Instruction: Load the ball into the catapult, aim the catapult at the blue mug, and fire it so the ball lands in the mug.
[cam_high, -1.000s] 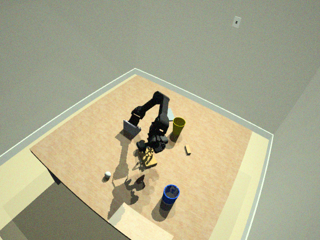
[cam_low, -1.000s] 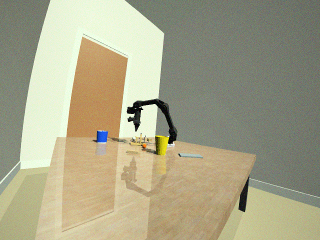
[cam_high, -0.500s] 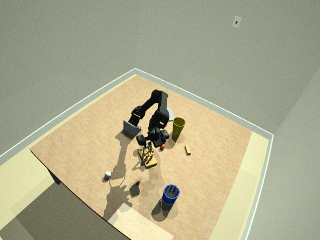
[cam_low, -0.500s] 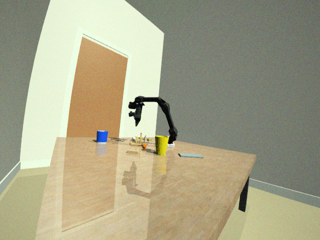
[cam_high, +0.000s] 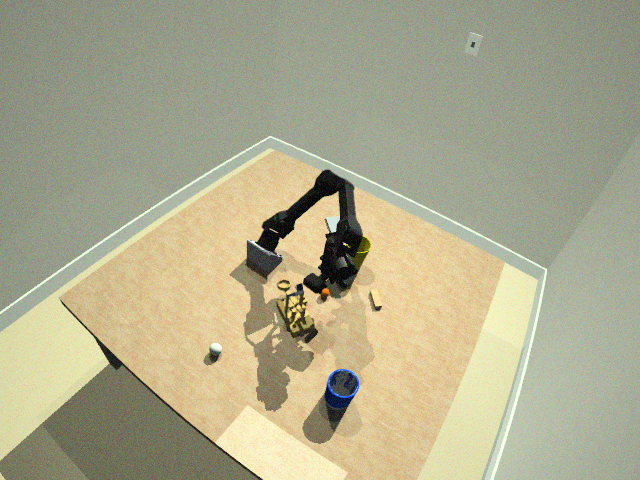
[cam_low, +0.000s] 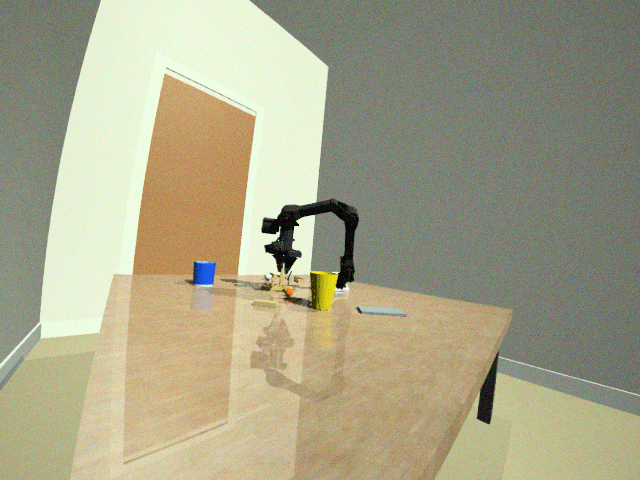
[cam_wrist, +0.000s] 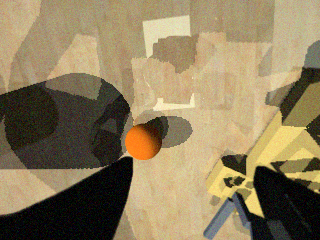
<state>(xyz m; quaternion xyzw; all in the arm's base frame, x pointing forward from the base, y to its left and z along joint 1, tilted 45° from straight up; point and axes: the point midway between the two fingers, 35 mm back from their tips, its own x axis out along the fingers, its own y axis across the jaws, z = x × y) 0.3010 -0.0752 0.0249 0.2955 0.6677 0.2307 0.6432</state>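
Now: gripper tip 7 cm above the orange ball, 4 cm to the right of it and 2 cm past it. Round my gripper tip: wooden catapult (7 cm to the right, 7 cm behind, 4 cm below); yellow cup (24 cm to the left, 6 cm below, 2 cm behind); wooden block (14 cm to the left, 14 cm ahead, 8 cm below).
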